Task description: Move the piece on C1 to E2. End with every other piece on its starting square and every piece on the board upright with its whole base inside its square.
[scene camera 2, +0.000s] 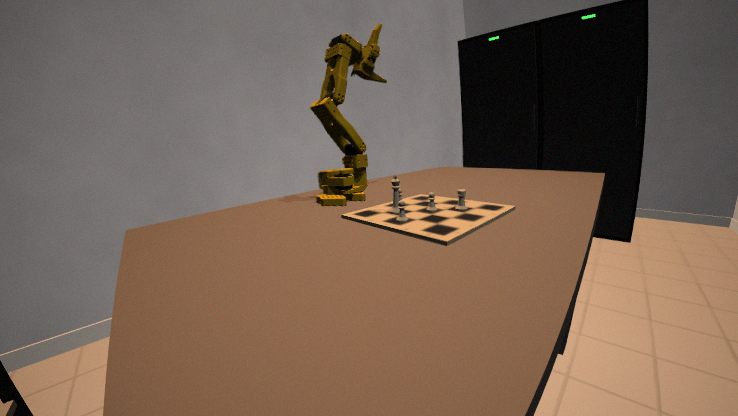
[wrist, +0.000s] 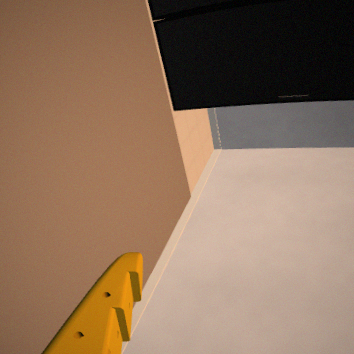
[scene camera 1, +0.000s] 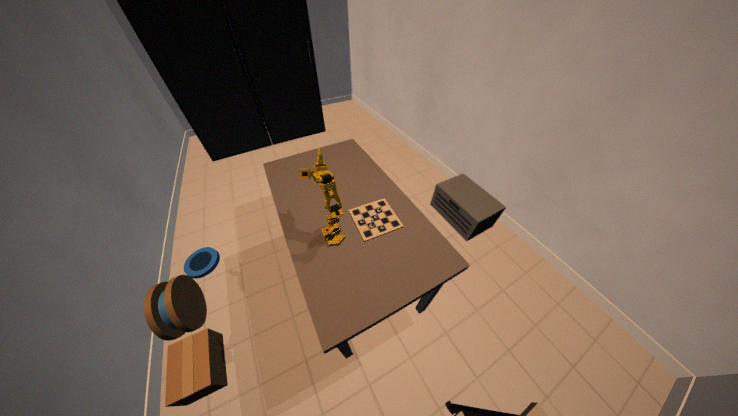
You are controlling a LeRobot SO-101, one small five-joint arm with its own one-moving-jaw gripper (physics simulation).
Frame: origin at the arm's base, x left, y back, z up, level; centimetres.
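Seen in the pictures: hand, tool point: [scene camera 2: 385, 80] [wrist: 141, 270] [scene camera 1: 316, 171]; arm's base, link origin: [scene camera 2: 347, 202] [scene camera 1: 338, 235].
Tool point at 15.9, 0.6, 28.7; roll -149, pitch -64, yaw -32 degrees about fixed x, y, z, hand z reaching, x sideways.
Observation:
Offsets run from my tool point to a thing's middle, as dx, dy, dz. Level surfaces: height alone.
The checkered board @[-15.3, -21.9, -28.4] [scene camera 1: 367, 233] [scene camera 2: 440, 229] lies on the table beside the arm's base. Several grey pieces stand upright on it: a tall king-like piece @[-19.2, -17.8, -24.9] [scene camera 2: 395, 194], a rook-like piece @[-11.9, -26.2, -26.4] [scene camera 2: 461, 199], a small pawn-like piece @[-15.2, -22.3, -26.5] [scene camera 2: 431, 202], another pawn-like piece @[-22.7, -21.8, -26.5] [scene camera 2: 402, 212] nearest scene camera 2, and one partly hidden behind the tall piece. Square labels cannot be read, so I cannot tell which piece is on C1. My gripper [scene camera 2: 382, 53] is wide open and empty, raised high above the table, away from the board. In the wrist view one notched jaw [wrist: 112, 300] shows; no piece shows there.
The brown table @[dz -28.7] [scene camera 1: 356, 294] [scene camera 2: 310, 310] [wrist: 90, 125] carries the yellow arm and board. A black cabinet [scene camera 1: 232, 77] [scene camera 2: 552, 103] [wrist: 260, 60] stands past the table's far end. A grey box [scene camera 1: 467, 198] stands on the floor beyond the table's right edge.

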